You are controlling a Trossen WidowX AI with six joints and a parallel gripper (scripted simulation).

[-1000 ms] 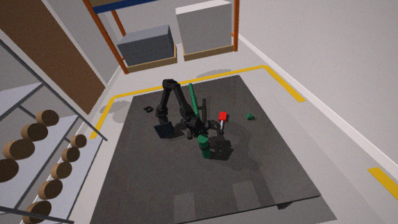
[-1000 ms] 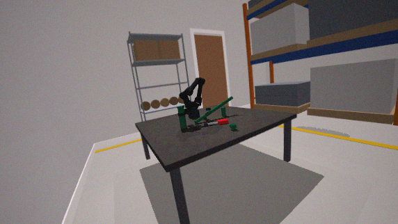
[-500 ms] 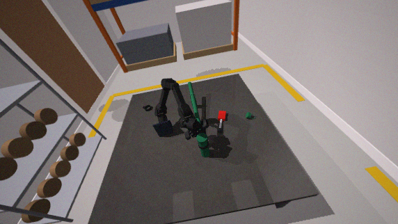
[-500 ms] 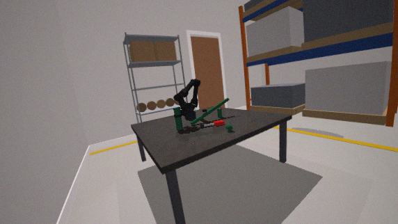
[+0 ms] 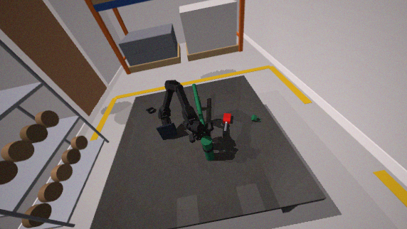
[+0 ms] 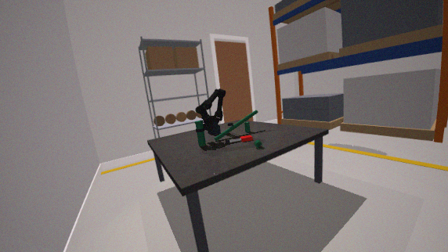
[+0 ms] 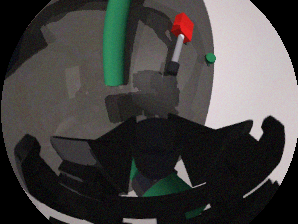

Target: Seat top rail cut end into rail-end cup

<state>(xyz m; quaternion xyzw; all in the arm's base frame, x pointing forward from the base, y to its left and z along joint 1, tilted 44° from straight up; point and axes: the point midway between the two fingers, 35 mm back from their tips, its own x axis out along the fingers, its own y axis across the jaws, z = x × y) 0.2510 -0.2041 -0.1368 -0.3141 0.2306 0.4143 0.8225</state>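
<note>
The dark rail-end cup is 20 mm behind my gripper tip, 20 mm to the right of it and 30 mm above it. Round my gripper tip: small green fitting (440 mm ahead, 80 mm to the left, 90 mm below); red-handled tool (180 mm ahead, 120 mm to the left, 90 mm below); short green line post (30 mm ahead, 420 mm to the left).
</note>
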